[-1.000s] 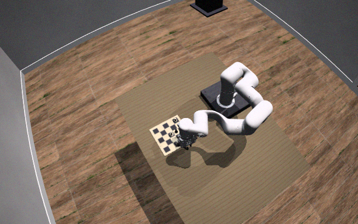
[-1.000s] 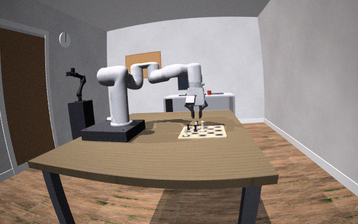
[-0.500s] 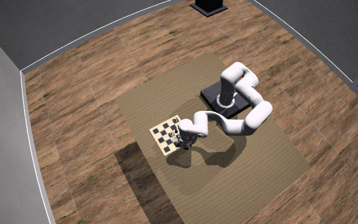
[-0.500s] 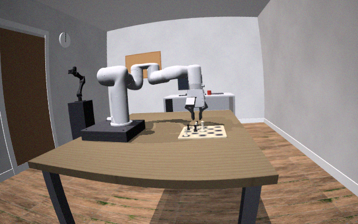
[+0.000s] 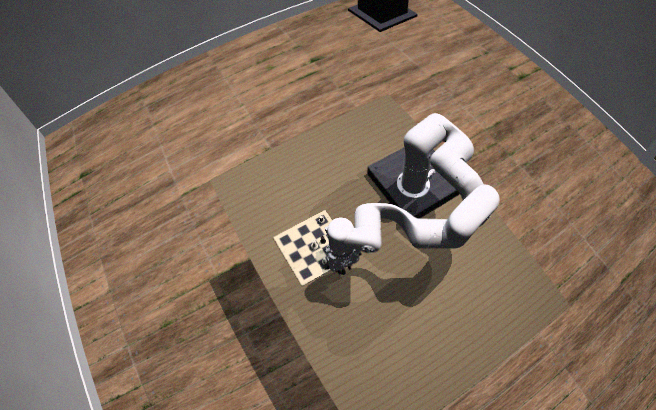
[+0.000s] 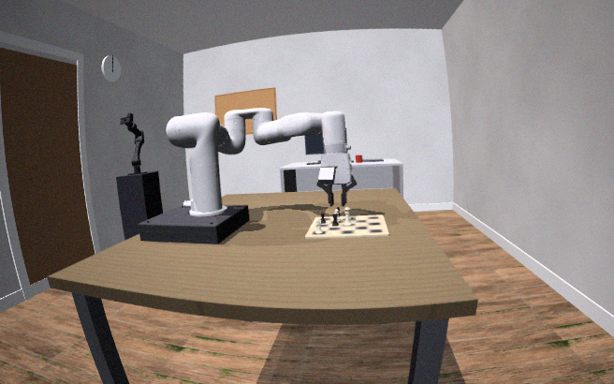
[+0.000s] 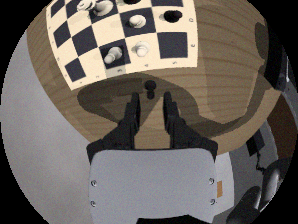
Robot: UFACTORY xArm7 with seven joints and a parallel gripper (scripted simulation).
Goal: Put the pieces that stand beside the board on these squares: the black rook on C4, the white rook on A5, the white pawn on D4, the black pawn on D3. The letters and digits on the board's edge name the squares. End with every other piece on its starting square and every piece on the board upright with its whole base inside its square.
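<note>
Now: the chessboard 3 cm ahead of my hand, 14 cm to the right of it and 5 cm below it.
</note>
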